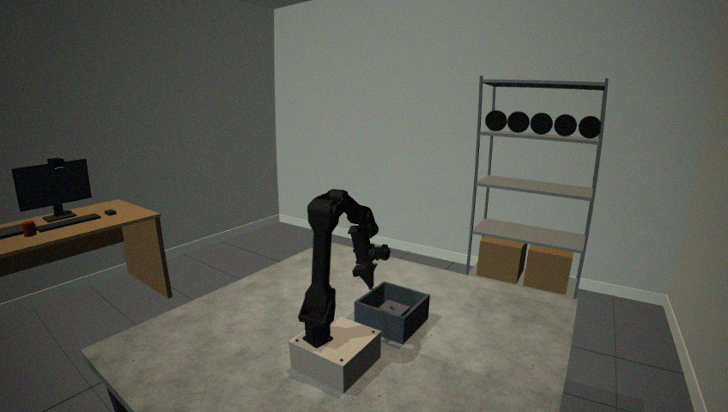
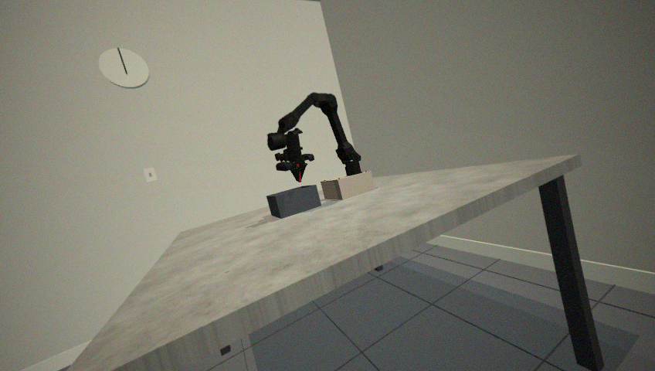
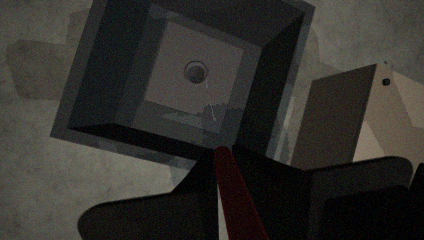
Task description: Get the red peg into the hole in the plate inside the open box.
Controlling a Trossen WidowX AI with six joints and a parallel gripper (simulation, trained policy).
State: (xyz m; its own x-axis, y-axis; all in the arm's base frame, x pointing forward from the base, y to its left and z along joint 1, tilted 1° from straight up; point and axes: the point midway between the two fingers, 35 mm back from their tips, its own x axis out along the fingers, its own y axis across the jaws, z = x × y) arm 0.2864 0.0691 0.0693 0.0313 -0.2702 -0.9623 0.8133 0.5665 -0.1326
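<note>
Now: gripper tip 1 cm to the right of the red peg and 3 cm below it. From my gripper tip the other things lie so: grey plate: 4 cm ahead, 6 cm to the right, 9 cm below; dark-grey box: 4 cm ahead, 6 cm to the right, 11 cm below.
</note>
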